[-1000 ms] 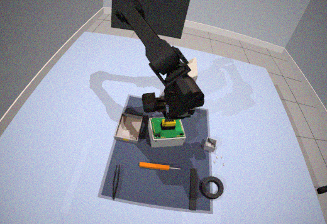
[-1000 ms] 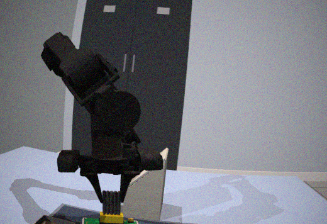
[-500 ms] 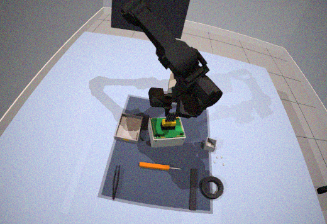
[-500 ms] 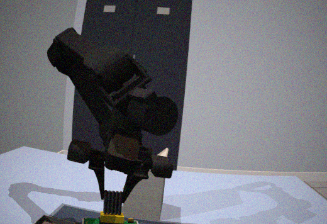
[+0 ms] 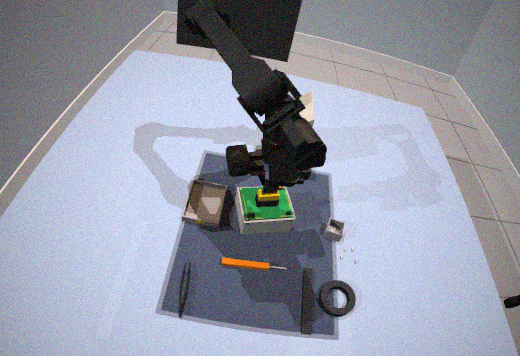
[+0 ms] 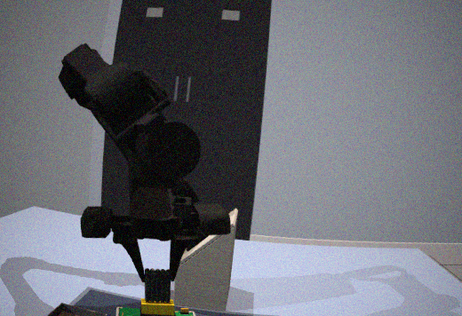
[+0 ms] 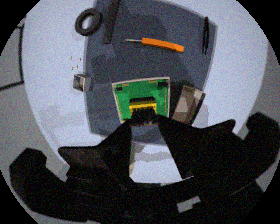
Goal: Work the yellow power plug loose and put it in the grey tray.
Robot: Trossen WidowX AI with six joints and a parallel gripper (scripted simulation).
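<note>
Right now my gripper tip is 4 cm above the yellow power plug. From my gripper tip the other things lie so: dark mat 12 cm below, 5 cm ahead, 1 cm to the right; then grey tray 14 cm to the right, 12 cm below, 2 cm behind; then black bar 21 cm ahead, 12 cm below, 9 cm to the left.
</note>
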